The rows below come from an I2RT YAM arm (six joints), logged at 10 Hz.
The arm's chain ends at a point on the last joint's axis. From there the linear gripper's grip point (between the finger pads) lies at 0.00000 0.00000 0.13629 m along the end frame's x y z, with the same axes.
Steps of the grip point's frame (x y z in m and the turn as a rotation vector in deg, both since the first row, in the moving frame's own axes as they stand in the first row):
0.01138, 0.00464, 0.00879, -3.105, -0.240, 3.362
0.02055, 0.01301, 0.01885, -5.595, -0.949, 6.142
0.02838, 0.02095, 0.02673, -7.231, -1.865, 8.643
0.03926, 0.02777, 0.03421, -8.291, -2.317, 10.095
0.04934, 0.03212, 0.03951, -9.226, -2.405, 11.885
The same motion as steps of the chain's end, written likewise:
0.01217, -0.00272, 0.00899, -3.105, -0.240, 3.362
0.02351, -0.00013, 0.01952, -5.595, -0.949, 6.142
0.03408, 0.00420, 0.02788, -7.231, -1.865, 8.643
0.04645, 0.00871, 0.03574, -8.291, -2.317, 10.095
0.05726, 0.01102, 0.04139, -9.226, -2.405, 11.885

